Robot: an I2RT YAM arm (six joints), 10 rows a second.
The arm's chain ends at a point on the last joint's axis. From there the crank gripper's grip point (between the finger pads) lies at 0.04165 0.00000 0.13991 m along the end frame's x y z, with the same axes.
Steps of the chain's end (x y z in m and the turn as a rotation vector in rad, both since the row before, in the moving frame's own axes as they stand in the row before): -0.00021 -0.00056 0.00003 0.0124 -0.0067 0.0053; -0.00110 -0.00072 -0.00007 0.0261 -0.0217 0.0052; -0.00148 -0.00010 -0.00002 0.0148 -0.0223 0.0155; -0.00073 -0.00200 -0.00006 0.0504 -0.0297 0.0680; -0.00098 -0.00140 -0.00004 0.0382 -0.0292 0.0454; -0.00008 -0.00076 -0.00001 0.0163 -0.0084 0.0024; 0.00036 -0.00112 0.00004 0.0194 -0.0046 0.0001
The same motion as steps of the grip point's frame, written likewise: -0.00114 -0.00208 0.00030 0.0124 -0.0067 0.0053; -0.00414 -0.00417 0.00076 0.0261 -0.0217 0.0052; -0.00460 -0.00156 0.00086 0.0148 -0.0223 0.0155; -0.00475 -0.00639 0.00101 0.0504 -0.0297 0.0680; -0.00500 -0.00497 0.00105 0.0382 -0.0292 0.0454; -0.00125 -0.00294 0.00032 0.0163 -0.0084 0.0024; -0.00028 -0.00383 0.00020 0.0194 -0.0046 0.0001
